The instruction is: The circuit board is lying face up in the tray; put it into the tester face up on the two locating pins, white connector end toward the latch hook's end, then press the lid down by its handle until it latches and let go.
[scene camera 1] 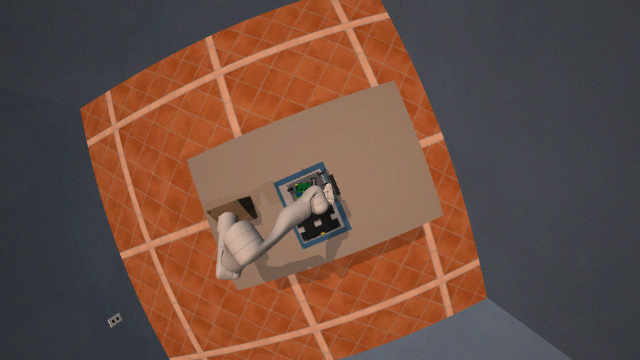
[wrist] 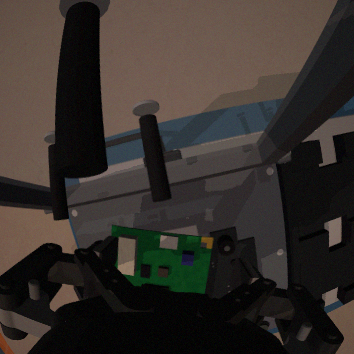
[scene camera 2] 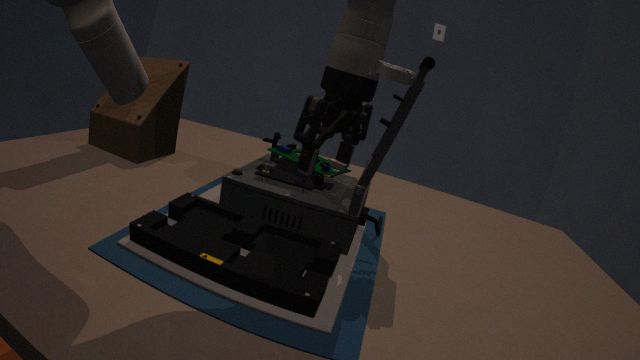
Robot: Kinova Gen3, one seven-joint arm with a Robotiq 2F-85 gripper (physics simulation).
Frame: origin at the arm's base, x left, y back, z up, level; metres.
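Seen in the pictures: gripper, fingertip midpoint: [wrist: 175,261] [scene camera 2: 324,169]; arm's base, origin of the base link: [scene camera 1: 229,217] [scene camera 2: 130,89].
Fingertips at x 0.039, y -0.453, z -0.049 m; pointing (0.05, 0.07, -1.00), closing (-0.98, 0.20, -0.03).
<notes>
Pixels of each thing's top centre, then the offset from my fingertips to it. "*": a spot on its surface instead. Level surfaces: height alone.
- green circuit board, middle of its top: [wrist: 153,305] [scene camera 2: 311,153] [scene camera 1: 306,190] dy +0.032, dx +0.016, dz +0.014 m
- grey tester, surface spot: [wrist: 253,211] * dy -0.030, dx -0.060, dz -0.021 m
- black tray, surface spot: [wrist: 316,211] * dy -0.014, dx -0.146, dz -0.063 m
- blue mat, its level: dz -0.079 m
The green circuit board [wrist: 175,270] [scene camera 2: 290,153] [scene camera 1: 304,186] lies face up on top of the grey tester [scene camera 2: 286,203] [wrist: 253,211] [scene camera 1: 293,184]. In the wrist view its white connector [wrist: 126,254] is at the board's left end. I cannot tell whether it sits on the pins. My gripper [wrist: 175,261] [scene camera 2: 326,157] is open, with a finger on each side of the board and not gripping it. The tester's lid [scene camera 2: 393,125] [wrist: 309,91] stands tilted up, its handle [scene camera 2: 427,62] at the top. The black tray [scene camera 2: 201,232] [scene camera 1: 320,223] [wrist: 316,211] holds no board.
Tester and tray stand on a grey plate over a blue mat [scene camera 2: 133,263] [scene camera 1: 279,192]. Black pegs [wrist: 154,158] stick out from the raised lid toward the wrist. A brown wedge block [scene camera 2: 143,116] [scene camera 1: 237,208] stands at the table's back left, by the arm's base.
</notes>
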